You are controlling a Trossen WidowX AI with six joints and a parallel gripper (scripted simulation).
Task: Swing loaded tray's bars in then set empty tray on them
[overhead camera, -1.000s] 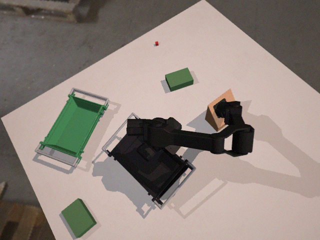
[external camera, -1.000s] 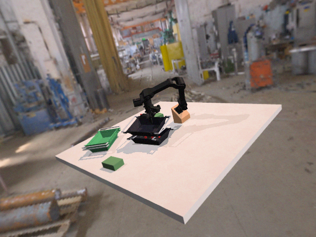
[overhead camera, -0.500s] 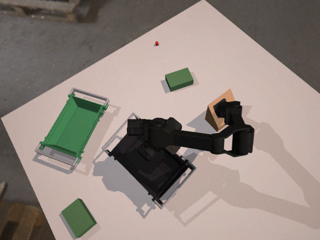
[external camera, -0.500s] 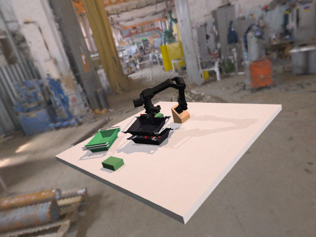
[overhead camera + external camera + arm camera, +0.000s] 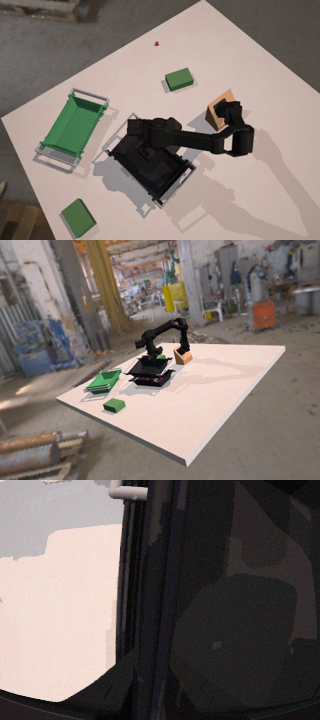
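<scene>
The black tray lies 80 mm ahead of my gripper tip, 10 mm to the left of it and 20 mm above it.
</scene>
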